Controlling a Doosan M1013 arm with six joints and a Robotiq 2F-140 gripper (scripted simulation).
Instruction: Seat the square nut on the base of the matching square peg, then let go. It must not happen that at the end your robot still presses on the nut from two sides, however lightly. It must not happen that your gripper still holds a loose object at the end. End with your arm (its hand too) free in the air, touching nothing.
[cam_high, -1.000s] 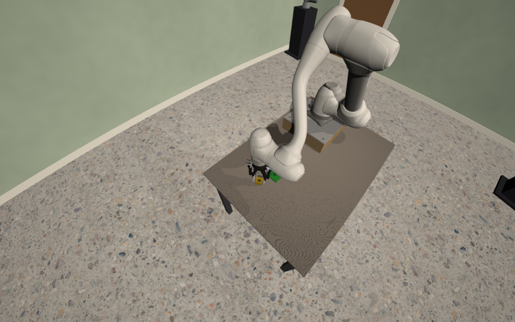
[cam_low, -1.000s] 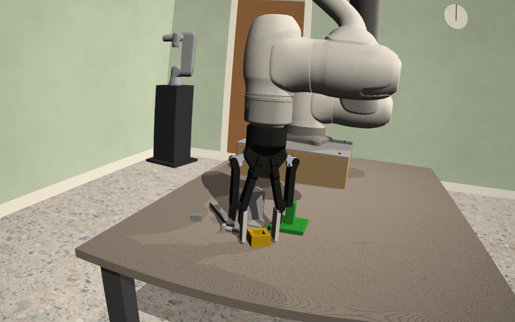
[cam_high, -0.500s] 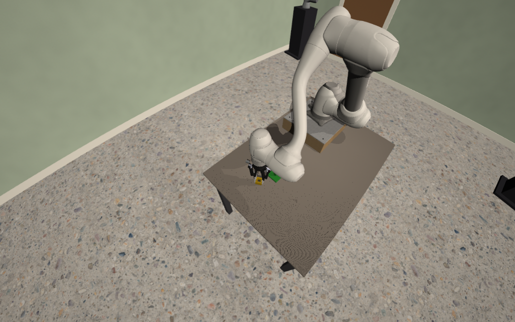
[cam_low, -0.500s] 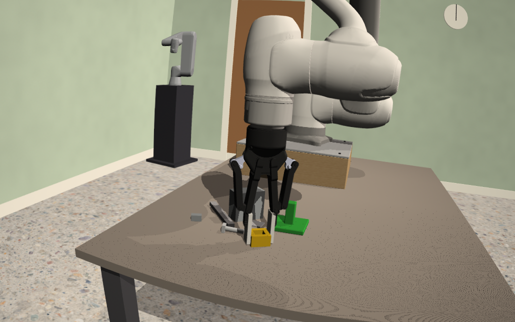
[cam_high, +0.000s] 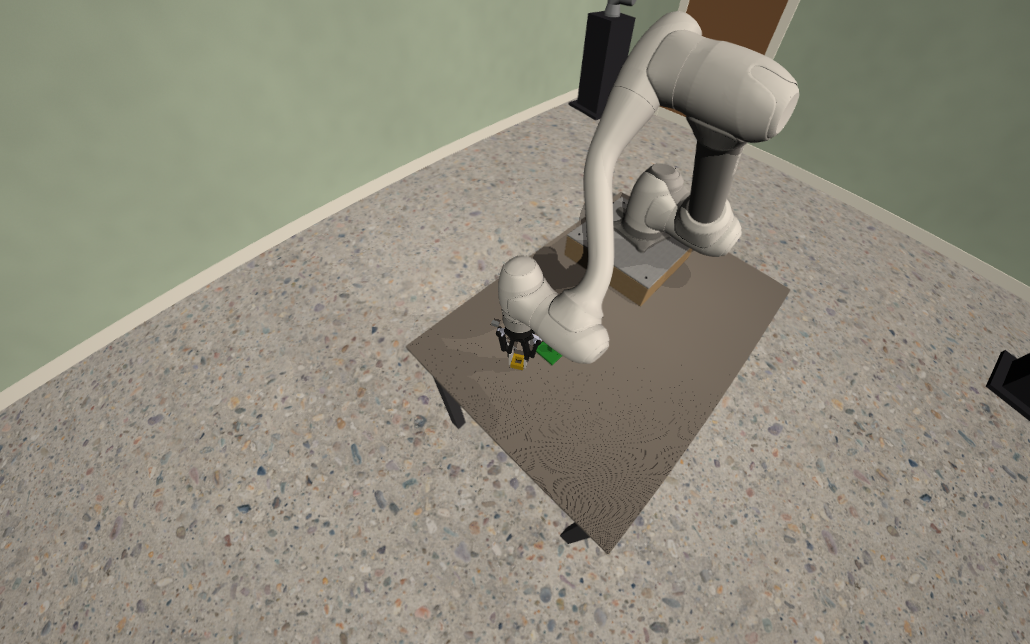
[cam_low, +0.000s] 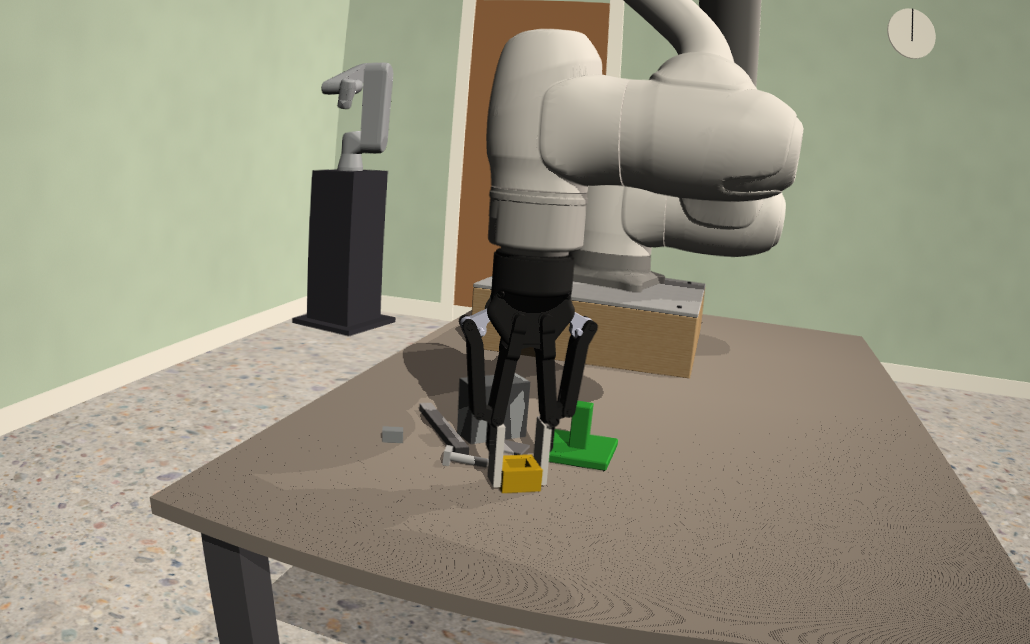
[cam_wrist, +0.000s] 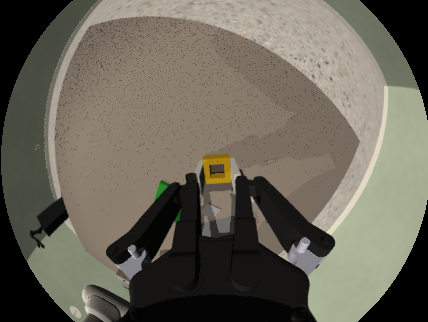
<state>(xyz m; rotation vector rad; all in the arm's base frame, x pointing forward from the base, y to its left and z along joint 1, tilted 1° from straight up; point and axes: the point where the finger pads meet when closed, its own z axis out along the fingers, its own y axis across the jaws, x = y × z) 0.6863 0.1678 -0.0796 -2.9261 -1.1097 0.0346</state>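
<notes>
Now: the bolt 1 cm behind my hand, 8 cm to the right of it and 3 cm below it. Round my hand: small grey cube (2 cm behind, 17 cm to the right, 3 cm below); then grey bar (8 cm behind, 14 cm to the right, 3 cm below); then grey block (11 cm behind, 9 cm to the right).
</notes>
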